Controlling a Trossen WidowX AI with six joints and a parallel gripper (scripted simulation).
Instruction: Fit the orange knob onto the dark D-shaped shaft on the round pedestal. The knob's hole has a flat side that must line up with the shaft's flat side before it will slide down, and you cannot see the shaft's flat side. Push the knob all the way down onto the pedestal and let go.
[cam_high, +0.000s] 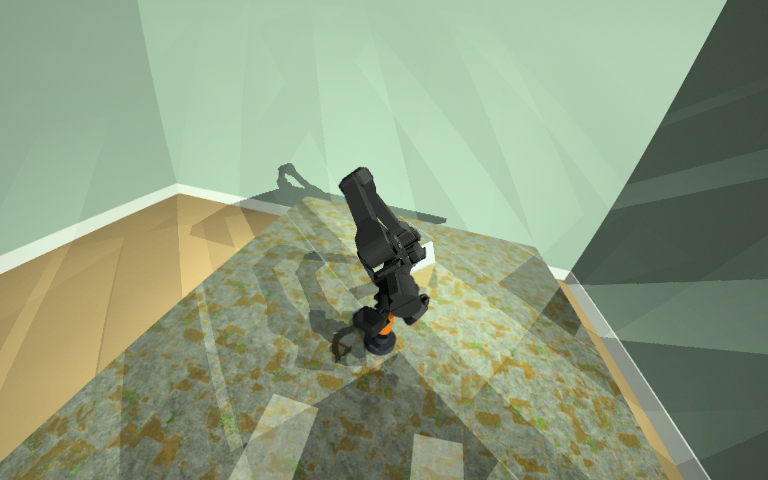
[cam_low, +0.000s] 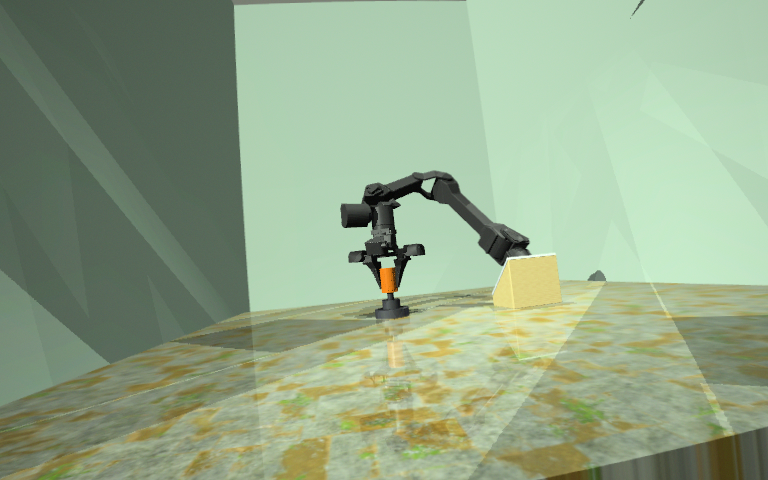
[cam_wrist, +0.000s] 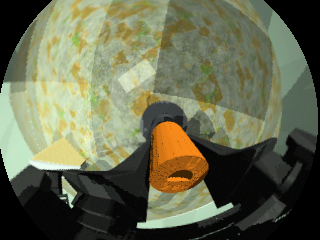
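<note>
Now: gripper tip 20 mm below the orange knob. The rest, counted from my gripper tip: D-shaped shaft 40 mm below.
</note>
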